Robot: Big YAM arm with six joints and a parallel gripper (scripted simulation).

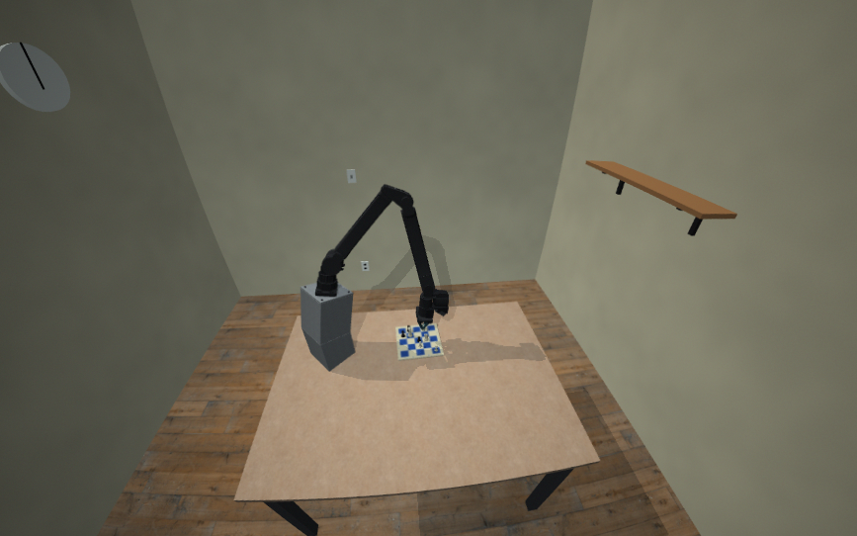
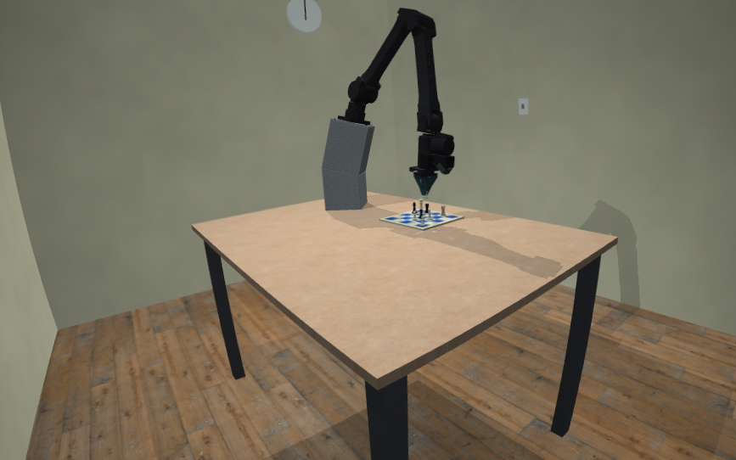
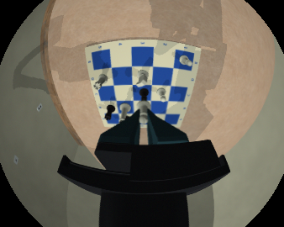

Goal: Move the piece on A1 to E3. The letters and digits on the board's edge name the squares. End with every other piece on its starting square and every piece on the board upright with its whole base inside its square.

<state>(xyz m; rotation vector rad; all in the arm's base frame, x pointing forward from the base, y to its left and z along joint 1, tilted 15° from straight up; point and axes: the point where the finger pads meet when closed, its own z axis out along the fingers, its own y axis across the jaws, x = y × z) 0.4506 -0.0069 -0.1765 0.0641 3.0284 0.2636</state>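
My gripper is now 100 mm above the chessboard and 20 mm past it.
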